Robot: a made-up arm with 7 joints. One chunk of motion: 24 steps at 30 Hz.
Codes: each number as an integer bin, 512 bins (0 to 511) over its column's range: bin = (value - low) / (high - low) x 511, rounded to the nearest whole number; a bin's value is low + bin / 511 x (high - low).
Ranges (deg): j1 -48..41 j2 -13..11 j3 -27..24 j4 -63..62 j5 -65..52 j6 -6..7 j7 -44..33
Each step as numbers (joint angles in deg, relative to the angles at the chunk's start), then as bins.
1 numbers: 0.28 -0.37 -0.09 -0.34 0.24 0.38 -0.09
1 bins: 277 269 270 256 285 251 291
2 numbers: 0.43 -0.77 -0.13 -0.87 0.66 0.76 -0.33
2 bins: 278 260 269 254 287 266 290
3 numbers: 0.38 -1.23 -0.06 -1.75 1.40 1.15 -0.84
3 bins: 278 251 270 250 290 281 286
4 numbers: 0.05 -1.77 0.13 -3.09 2.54 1.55 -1.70
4 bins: 276 239 272 245 295 297 281
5 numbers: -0.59 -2.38 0.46 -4.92 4.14 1.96 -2.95
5 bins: 272 226 275 237 302 313 272
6 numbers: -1.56 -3.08 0.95 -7.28 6.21 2.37 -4.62
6 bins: 267 211 280 228 311 329 261
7 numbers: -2.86 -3.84 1.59 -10.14 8.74 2.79 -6.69
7 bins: 259 195 286 216 322 346 248
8 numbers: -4.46 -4.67 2.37 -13.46 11.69 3.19 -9.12
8 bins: 250 177 294 203 335 361 231
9 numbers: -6.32 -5.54 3.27 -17.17 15.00 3.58 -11.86
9 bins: 239 159 303 187 349 377 213
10 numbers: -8.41 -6.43 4.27 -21.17 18.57 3.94 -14.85
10 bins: 227 140 313 171 365 391 193
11 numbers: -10.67 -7.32 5.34 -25.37 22.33 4.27 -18.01
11 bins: 214 121 324 154 381 404 172
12 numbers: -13.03 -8.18 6.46 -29.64 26.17 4.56 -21.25
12 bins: 201 103 335 136 398 415 151
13 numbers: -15.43 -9.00 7.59 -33.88 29.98 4.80 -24.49
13 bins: 187 85 347 119 415 425 129
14 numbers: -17.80 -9.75 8.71 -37.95 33.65 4.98 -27.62
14 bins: 173 69 358 102 431 432 109
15 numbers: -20.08 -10.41 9.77 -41.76 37.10 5.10 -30.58
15 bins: 160 55 368 87 446 436 89
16 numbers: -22.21 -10.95 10.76 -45.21 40.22 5.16 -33.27
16 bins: 148 44 378 73 460 439 71
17 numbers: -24.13 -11.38 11.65 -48.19 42.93 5.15 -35.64
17 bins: 137 34 387 61 471 438 55
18 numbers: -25.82 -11.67 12.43 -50.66 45.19 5.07 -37.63
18 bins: 127 28 395 50 481 435 42
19 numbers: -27.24 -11.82 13.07 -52.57 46.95 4.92 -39.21
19 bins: 119 25 401 43 489 429 32
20 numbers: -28.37 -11.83 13.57 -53.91 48.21 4.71 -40.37
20 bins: 113 25 406 37 494 421 24
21 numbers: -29.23 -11.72 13.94 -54.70 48.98 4.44 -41.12
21 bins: 108 27 410 34 498 410 19
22 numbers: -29.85 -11.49 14.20 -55.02 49.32 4.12 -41.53
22 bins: 104 32 413 33 499 398 16
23 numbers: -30.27 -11.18 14.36 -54.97 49.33 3.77 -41.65
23 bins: 102 39 414 33 499 384 16
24 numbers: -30.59 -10.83 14.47 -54.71 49.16 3.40 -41.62
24 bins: 100 46 416 34 499 369 16
